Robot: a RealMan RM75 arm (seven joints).
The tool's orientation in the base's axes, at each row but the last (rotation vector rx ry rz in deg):
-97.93, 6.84, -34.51
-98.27, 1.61, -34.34
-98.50, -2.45, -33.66
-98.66, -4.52, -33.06
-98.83, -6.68, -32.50
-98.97, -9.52, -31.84
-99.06, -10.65, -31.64
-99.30, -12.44, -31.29
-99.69, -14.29, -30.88
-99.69, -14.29, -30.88
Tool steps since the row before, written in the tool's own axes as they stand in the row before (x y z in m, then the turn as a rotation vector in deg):
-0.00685, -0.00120, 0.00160, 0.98, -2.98, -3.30
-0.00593, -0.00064, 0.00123, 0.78, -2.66, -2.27
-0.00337, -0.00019, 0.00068, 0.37, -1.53, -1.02
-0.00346, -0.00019, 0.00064, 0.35, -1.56, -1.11
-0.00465, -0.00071, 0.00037, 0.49, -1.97, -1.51
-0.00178, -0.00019, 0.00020, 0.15, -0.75, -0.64
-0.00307, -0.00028, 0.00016, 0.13, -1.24, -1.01
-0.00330, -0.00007, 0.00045, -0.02, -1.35, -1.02
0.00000, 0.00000, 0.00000, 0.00, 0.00, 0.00
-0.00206, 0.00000, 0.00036, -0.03, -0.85, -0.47
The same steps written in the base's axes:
-0.00545, 0.00443, -0.00126, -1.38, -2.61, 3.47
-0.00482, 0.00328, -0.00175, -1.04, -1.68, 2.99
-0.00275, 0.00164, -0.00126, -0.57, -0.68, 1.65
-0.00287, 0.00153, -0.00135, -0.62, -0.75, 1.68
-0.00422, 0.00157, -0.00141, -0.78, -1.06, 2.16
-0.00158, 0.00057, -0.00066, -0.35, -0.46, 0.81
-0.00275, 0.00075, -0.00118, -0.66, -0.69, 1.29
-0.00279, 0.00093, -0.00155, -0.84, -0.65, 1.31
0.00000, 0.00000, 0.00000, 0.00, 0.00, 0.00
-0.00171, 0.00059, -0.00105, -0.51, -0.24, 0.79

